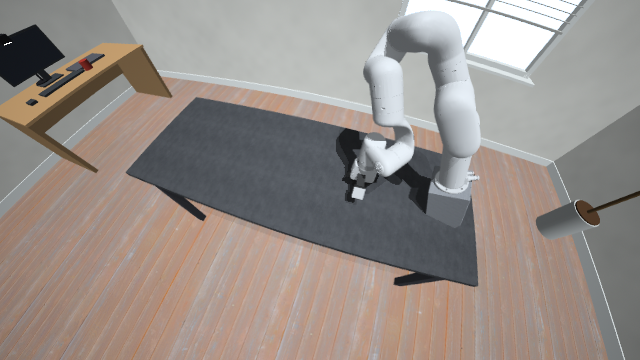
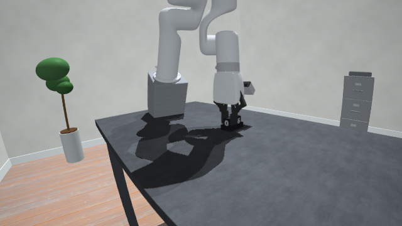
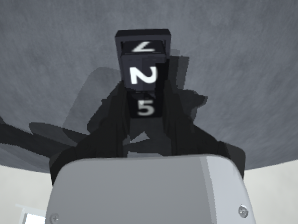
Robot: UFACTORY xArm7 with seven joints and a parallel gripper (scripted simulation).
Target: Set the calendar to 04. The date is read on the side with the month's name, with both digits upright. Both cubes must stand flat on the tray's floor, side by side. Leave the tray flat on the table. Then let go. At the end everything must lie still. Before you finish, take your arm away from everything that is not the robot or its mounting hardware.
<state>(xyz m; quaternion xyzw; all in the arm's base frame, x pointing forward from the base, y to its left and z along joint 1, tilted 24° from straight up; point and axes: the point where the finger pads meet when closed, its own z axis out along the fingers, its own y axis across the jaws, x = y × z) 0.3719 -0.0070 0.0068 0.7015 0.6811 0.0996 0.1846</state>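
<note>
Right now the black calendar tray is 2 cm to the left of my hand and 3 cm below it. From my hand the other things lie so: black number cube: 3 cm to the left, 1 cm below.
</note>
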